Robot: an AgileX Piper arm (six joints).
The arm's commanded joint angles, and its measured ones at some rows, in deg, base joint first. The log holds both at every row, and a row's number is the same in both.
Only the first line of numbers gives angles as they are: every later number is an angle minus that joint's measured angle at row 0.
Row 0, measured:
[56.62 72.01 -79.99 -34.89 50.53 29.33]
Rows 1 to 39, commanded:
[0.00 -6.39 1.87 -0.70 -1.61 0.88]
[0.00 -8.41 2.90 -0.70 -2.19 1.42]
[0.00 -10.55 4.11 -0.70 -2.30 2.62]
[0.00 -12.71 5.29 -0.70 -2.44 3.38]
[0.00 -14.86 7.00 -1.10 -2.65 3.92]
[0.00 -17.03 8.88 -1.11 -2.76 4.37]
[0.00 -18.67 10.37 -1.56 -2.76 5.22]
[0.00 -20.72 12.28 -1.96 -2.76 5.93]
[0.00 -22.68 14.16 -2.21 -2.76 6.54]
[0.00 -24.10 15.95 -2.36 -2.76 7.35]
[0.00 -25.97 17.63 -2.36 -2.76 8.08]
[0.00 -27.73 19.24 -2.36 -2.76 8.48]
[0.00 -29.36 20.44 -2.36 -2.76 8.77]
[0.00 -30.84 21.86 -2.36 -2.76 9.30]
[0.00 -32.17 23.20 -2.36 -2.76 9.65]
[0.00 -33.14 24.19 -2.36 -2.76 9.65]
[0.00 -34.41 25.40 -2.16 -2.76 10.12]
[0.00 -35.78 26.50 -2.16 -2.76 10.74]
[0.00 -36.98 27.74 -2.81 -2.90 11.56]
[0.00 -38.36 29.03 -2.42 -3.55 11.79]
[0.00 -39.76 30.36 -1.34 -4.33 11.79]
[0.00 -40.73 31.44 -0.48 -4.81 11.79]
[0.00 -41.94 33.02 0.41 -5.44 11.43]
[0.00 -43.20 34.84 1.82 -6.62 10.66]
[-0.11 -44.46 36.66 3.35 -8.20 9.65]
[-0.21 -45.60 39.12 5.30 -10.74 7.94]
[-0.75 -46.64 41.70 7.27 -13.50 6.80]
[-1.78 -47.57 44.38 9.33 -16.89 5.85]
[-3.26 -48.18 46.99 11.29 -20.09 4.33]
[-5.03 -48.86 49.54 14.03 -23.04 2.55]
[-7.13 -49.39 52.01 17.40 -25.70 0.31]
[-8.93 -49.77 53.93 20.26 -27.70 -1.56]
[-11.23 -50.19 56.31 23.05 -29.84 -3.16]
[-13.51 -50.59 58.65 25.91 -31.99 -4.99]
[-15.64 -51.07 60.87 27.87 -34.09 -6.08]
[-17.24 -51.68 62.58 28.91 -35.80 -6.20]
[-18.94 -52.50 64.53 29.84 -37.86 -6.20]
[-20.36 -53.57 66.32 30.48 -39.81 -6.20]
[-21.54 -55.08 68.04 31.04 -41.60 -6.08]
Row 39, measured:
[-16.35 -51.36 61.73 26.99 -33.55 -4.40]
